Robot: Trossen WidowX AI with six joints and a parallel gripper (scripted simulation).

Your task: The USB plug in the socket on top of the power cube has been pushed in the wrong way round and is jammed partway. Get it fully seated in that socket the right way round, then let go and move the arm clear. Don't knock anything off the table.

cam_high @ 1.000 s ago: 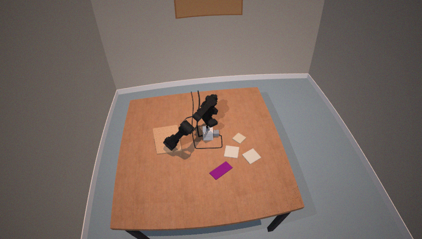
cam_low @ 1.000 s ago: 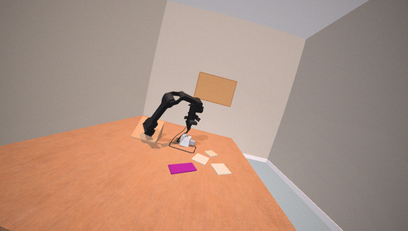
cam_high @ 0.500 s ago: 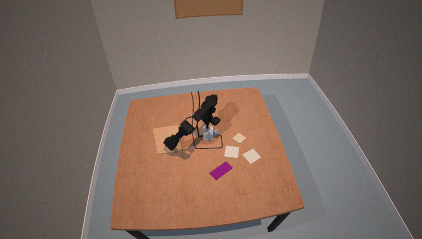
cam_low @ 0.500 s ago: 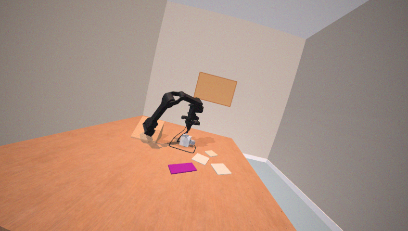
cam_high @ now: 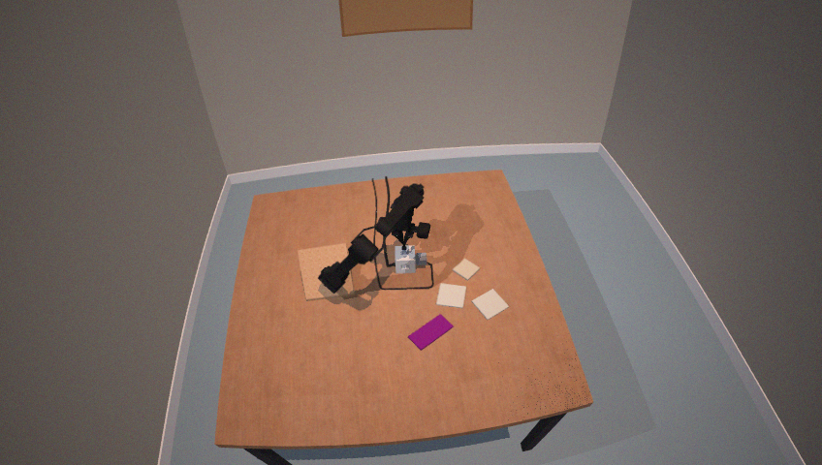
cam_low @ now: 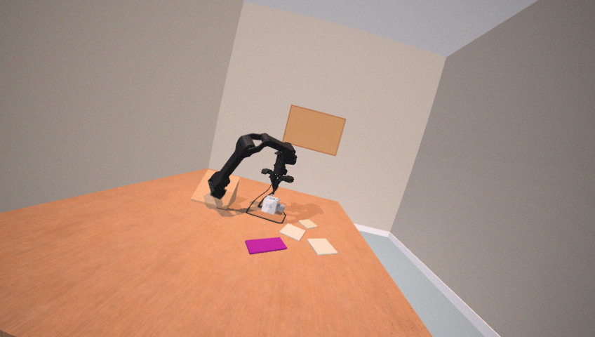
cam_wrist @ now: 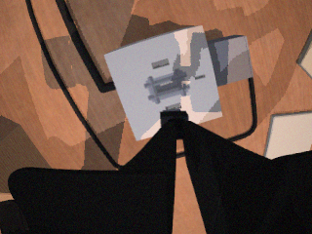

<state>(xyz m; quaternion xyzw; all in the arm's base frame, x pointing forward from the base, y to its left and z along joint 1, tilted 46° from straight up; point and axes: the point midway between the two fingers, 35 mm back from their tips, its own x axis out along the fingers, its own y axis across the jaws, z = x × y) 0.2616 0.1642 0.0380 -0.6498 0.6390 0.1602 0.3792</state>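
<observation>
My gripper tip is now 2 cm above the USB plug. From my gripper tip the other things lie so: magenta card 7 cm ahead, 31 cm to the right, 13 cm below; then USB socket 1 cm to the left, 7 cm below.
</observation>
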